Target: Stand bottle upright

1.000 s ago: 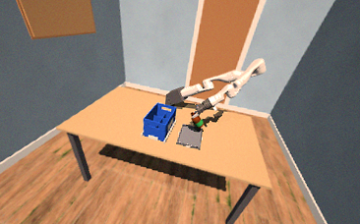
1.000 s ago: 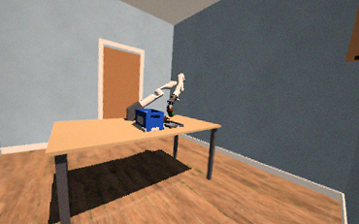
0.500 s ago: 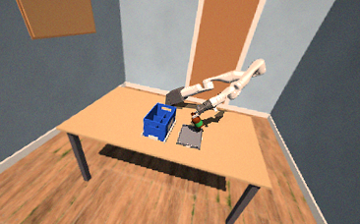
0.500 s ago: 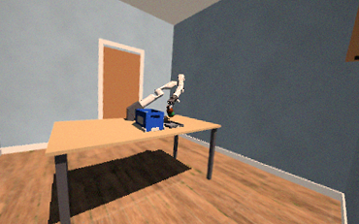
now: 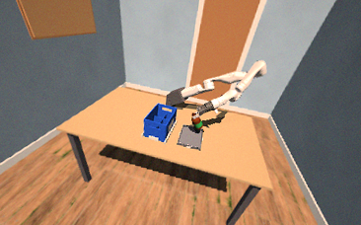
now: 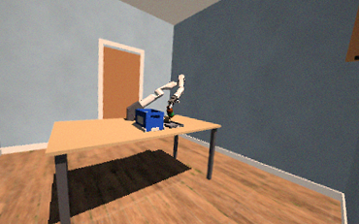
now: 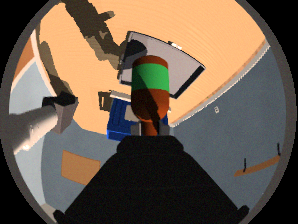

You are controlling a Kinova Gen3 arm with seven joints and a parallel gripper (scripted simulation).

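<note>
Now: the bottle 10 mm behind my hand, 20 mm to the left of it and 50 mm below it. The rest, counted from my hand: blue crate: 50 mm ahead, 260 mm to the right, 120 mm below; then tray: 30 mm ahead, 10 mm to the left, 190 mm below.
</note>
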